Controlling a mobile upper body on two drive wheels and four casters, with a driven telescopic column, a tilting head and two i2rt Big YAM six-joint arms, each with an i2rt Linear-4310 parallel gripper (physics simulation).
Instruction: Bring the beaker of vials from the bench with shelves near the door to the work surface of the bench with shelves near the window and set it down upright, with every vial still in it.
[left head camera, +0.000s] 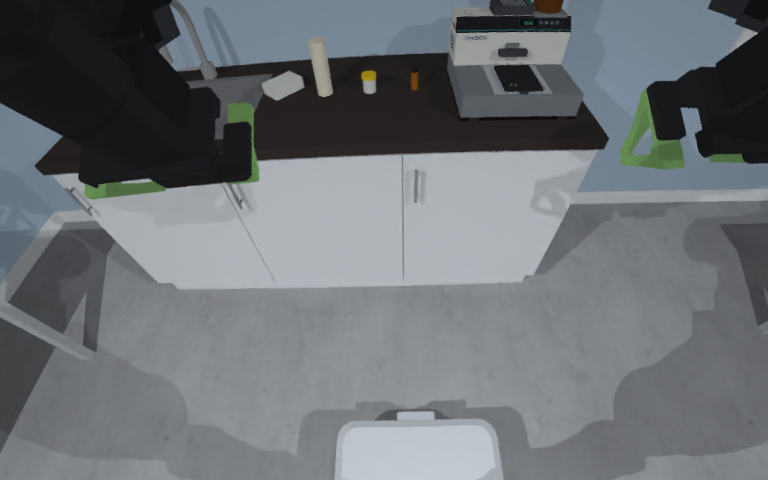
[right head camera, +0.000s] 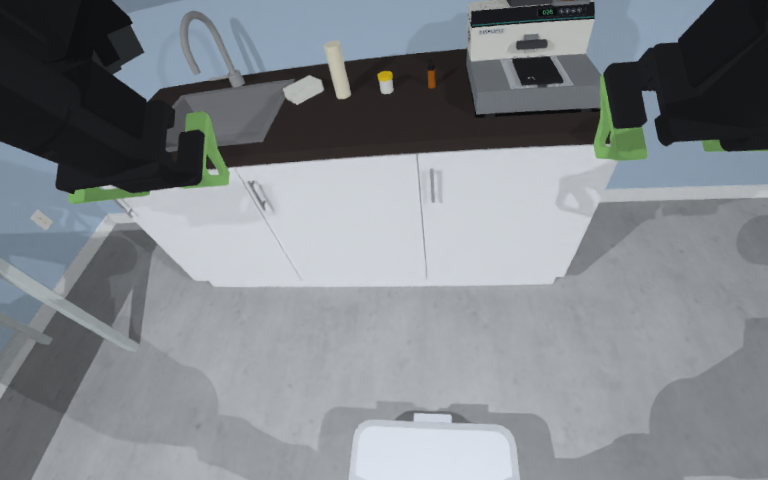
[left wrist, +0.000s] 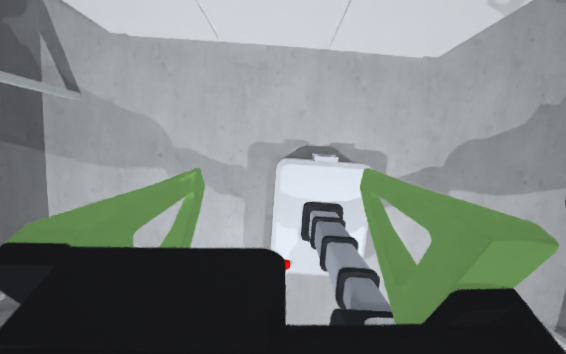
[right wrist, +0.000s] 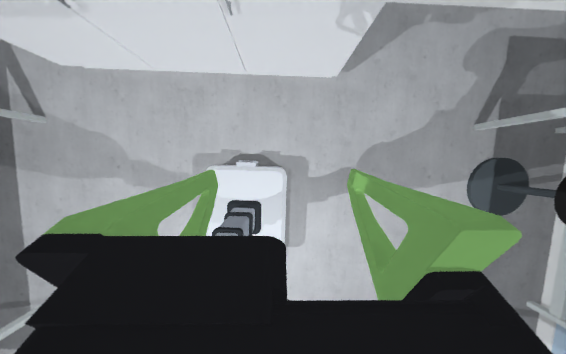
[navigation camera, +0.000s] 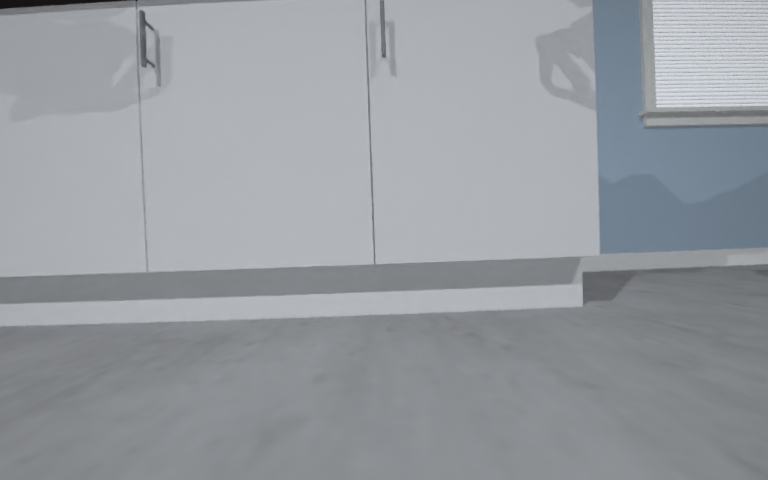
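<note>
The beaker of vials does not show in these views, and neither bench with shelves can be made out. My left gripper (left head camera: 175, 185) (right head camera: 155, 191) (left wrist: 282, 177) is open and empty, its green fingers wide apart, in front of the left part of a white cabinet bench. My right gripper (left head camera: 693, 158) (right head camera: 671, 148) (right wrist: 282, 177) is open and empty, near the right end of that bench. A window (navigation camera: 710, 56) with blinds shows at the upper right of the navigation view.
The dark countertop (left head camera: 351, 127) (right head camera: 368, 127) bears a sink (right head camera: 226, 113), a cream cylinder (left head camera: 321, 67), a yellow-lidded jar (left head camera: 369, 83), a brown bottle (left head camera: 414, 79) and an instrument (left head camera: 509, 45). Pale bars (left head camera: 45, 331) (right wrist: 520, 120) stand at both sides. A dark round base (right wrist: 482, 187) is at the right.
</note>
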